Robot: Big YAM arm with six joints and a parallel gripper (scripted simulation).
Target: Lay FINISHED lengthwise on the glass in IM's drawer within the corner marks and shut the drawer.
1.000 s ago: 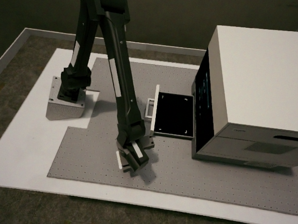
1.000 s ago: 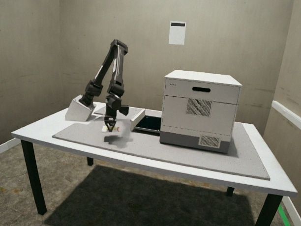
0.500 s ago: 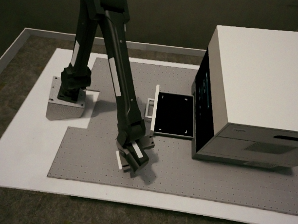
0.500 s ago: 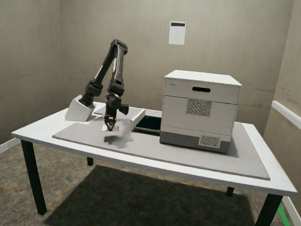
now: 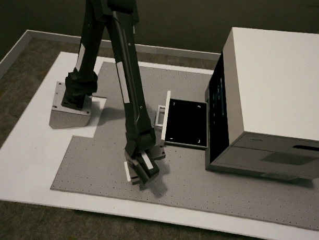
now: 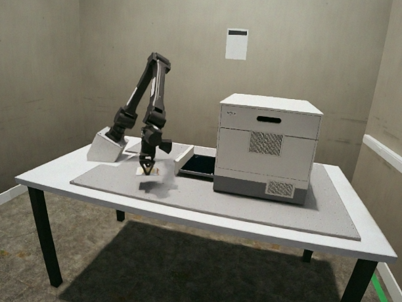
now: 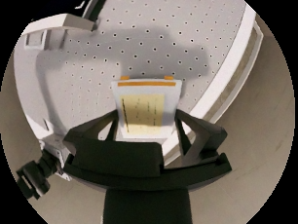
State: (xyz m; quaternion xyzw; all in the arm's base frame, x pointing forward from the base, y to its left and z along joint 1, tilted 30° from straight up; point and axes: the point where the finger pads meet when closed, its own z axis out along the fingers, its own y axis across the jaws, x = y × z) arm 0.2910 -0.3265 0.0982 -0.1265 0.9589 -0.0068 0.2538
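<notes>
Now: the drawer 240 mm to the left of my hand, 240 mm ahead of it and 40 mm below it. Round my hand: cassette (10 mm below, 10 mm ahead).
</notes>
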